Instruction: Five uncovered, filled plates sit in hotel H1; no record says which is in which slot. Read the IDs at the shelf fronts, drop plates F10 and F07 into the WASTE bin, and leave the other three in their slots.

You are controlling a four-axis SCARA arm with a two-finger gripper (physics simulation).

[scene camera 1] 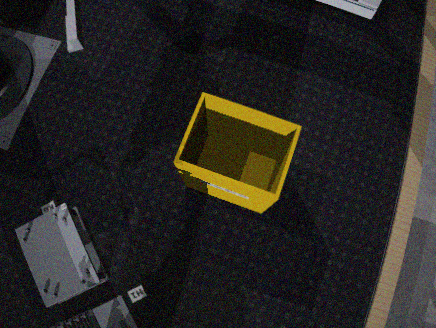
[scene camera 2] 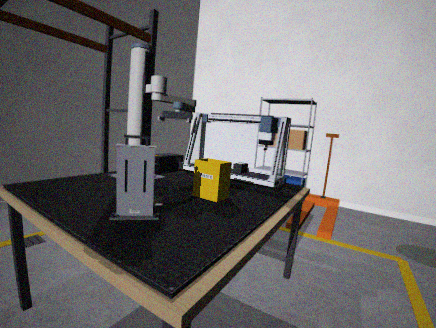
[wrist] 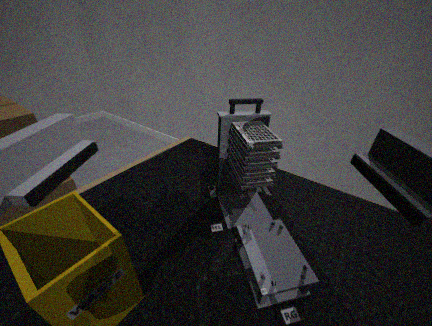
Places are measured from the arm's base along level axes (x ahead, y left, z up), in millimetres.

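Where they show: gripper, fingertip midpoint: (scene camera 1: 3, 67) (scene camera 2: 173, 119) (wrist: 224, 138).
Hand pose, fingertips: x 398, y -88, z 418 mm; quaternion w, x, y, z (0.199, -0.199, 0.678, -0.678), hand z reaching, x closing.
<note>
After its pixels a point has its place.
Hotel H1 (scene camera 2: 135, 182) {x 591, y -492, z 154 mm} (wrist: 223, 142) {x 609, y -428, z 219 mm} stands on the table; scene camera 2 shows its grey back. In the wrist view a stack of plates (wrist: 255, 156) {x 488, y -373, z 243 mm} sits in its slots, fronts partly toward the camera. The shelf-front IDs are too small and grainy to read. The H1 tag (scene camera 1: 136, 293) {x 546, y -318, z 13 mm} (wrist: 216, 227) {x 548, y -318, z 13 mm} lies by its base. The yellow WASTE bin (scene camera 1: 250, 112) {x 647, y 27, z 210 mm} (scene camera 2: 214, 186) {x 702, y -86, z 92 mm} (wrist: 131, 275) {x 565, y -75, z 109 mm} stands upright; no plate shows inside it in scene camera 1. My gripper (wrist: 224, 138) {x 398, y -88, z 418 mm} is open and empty, above table height and away from the hotel.
A clear-topped stand (scene camera 1: 37, 255) {x 350, y -315, z 73 mm} (wrist: 280, 255) {x 366, y -297, z 73 mm} with the RG tag (scene camera 1: 48, 207) {x 304, y -226, z 13 mm} (wrist: 290, 315) {x 307, y -228, z 13 mm} sits beside the hotel's base. A white gantry machine (scene camera 1: 350, 6) {x 789, y 450, z 44 mm} (scene camera 2: 235, 118) {x 420, y 623, z 484 mm} stands beyond the bin. The arm's base plate (scene camera 1: 42, 75) {x 146, y 49, z 13 mm} is at the left in scene camera 1.
</note>
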